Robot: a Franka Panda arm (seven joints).
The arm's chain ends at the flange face. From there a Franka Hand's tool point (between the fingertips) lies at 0.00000 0.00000 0.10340 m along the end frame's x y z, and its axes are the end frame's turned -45 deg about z.
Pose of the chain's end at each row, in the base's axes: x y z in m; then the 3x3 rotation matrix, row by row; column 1 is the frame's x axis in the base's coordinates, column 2 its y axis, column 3 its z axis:
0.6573 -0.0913 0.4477; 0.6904 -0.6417 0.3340; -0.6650 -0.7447 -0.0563; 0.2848 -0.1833 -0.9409
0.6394 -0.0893 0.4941; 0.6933 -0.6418 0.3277; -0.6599 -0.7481 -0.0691; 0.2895 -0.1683 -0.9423
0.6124 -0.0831 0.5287; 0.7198 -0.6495 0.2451; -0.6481 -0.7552 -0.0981; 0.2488 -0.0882 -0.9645
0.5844 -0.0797 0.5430; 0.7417 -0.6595 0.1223; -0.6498 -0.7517 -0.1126; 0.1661 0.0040 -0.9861
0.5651 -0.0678 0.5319; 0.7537 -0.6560 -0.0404; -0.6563 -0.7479 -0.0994; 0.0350 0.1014 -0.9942
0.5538 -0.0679 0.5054; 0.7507 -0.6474 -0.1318; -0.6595 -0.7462 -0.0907; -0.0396 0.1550 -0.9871
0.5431 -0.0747 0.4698; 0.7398 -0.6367 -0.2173; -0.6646 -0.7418 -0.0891; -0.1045 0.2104 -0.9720
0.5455 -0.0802 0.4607; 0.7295 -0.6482 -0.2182; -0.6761 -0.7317 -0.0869; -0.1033 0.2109 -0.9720
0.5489 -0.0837 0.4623; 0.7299 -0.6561 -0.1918; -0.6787 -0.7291 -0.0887; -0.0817 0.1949 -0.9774
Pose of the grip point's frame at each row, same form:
0.6918 -0.0971 0.3504; 0.9419 0.0344 0.3340; 0.0564 -0.9968 -0.0563; 0.3310 0.0718 -0.9409
0.6733 -0.0964 0.3967; 0.9441 0.0364 0.3277; 0.0624 -0.9956 -0.0691; 0.3237 0.0857 -0.9423
0.6377 -0.0932 0.4290; 0.9682 0.0497 0.2451; 0.0757 -0.9923 -0.0981; 0.2383 0.1136 -0.9645
0.5970 -0.0913 0.4410; 0.9908 0.0581 0.1223; 0.0721 -0.9910 -0.1126; 0.1146 0.1203 -0.9861
0.5609 -0.0781 0.4291; 0.9968 0.0691 -0.0404; 0.0648 -0.9929 -0.0994; -0.0470 0.0964 -0.9942
0.5402 -0.0773 0.4033; 0.9886 0.0730 -0.1318; 0.0613 -0.9940 -0.0907; -0.1376 0.0816 -0.9871
0.5206 -0.0839 0.3693; 0.9733 0.0729 -0.2173; 0.0546 -0.9945 -0.0891; -0.2227 0.0749 -0.9720
0.5229 -0.0892 0.3602; 0.9742 0.0575 -0.2182; 0.0393 -0.9955 -0.0869; -0.2222 0.0761 -0.9720
0.5291 -0.0929 0.3612; 0.9800 0.0522 -0.1918; 0.0356 -0.9955 -0.0887; -0.1956 0.0800 -0.9774

